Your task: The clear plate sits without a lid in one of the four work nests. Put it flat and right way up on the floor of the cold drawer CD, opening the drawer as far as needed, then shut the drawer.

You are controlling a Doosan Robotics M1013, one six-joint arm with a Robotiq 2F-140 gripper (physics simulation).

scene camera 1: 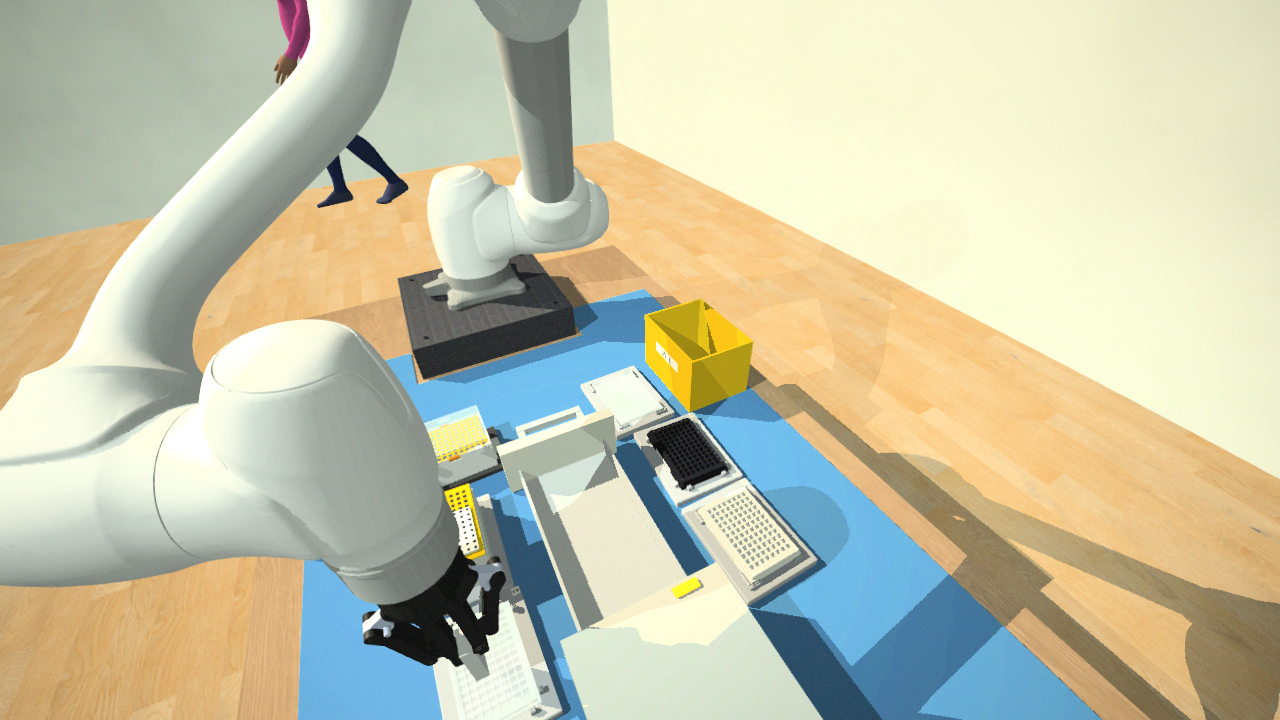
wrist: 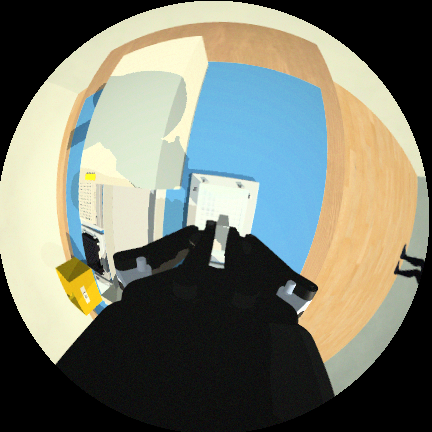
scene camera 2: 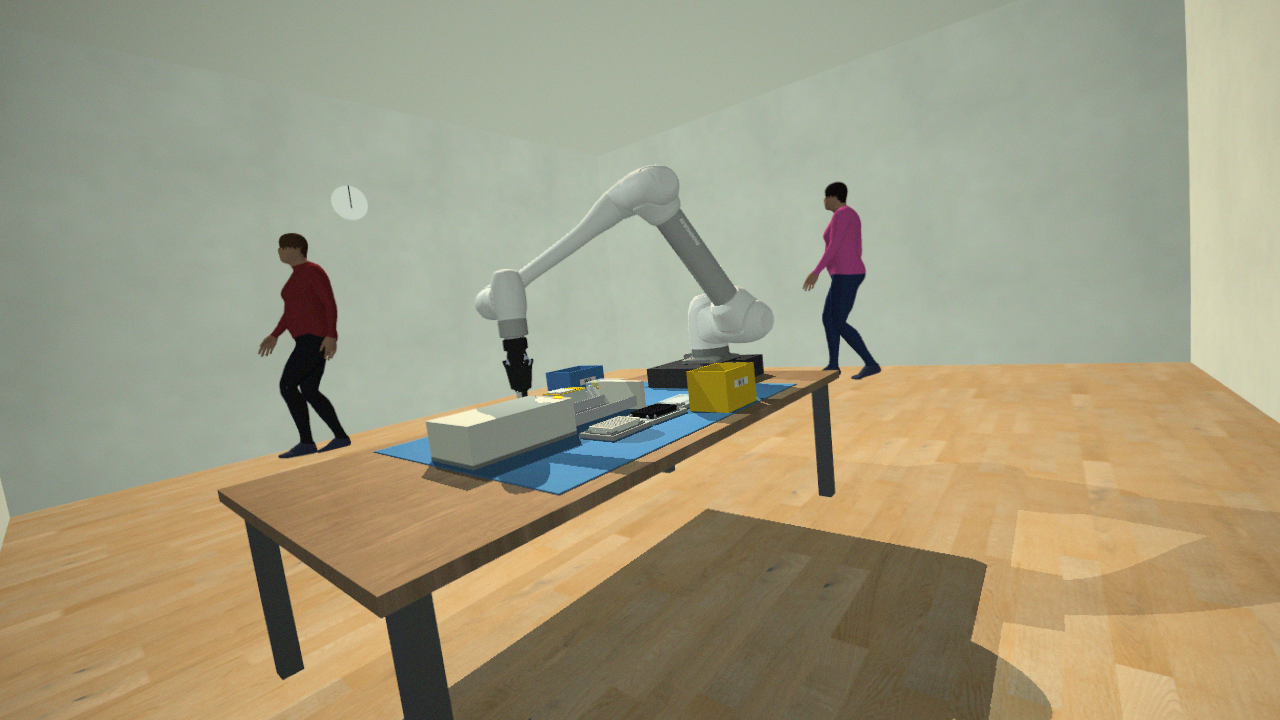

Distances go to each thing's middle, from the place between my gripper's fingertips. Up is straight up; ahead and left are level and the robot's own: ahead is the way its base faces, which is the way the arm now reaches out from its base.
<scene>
The yellow-and-white tip rack (scene camera 1: 474,544) lies 18 cm behind my hand and 1 cm above it. Also, from my hand: white plate (scene camera 1: 756,544): 1 cm behind, 38 cm to the left, 2 cm below; then black plate (scene camera 1: 688,456): 18 cm behind, 38 cm to the left, 2 cm below.
</scene>
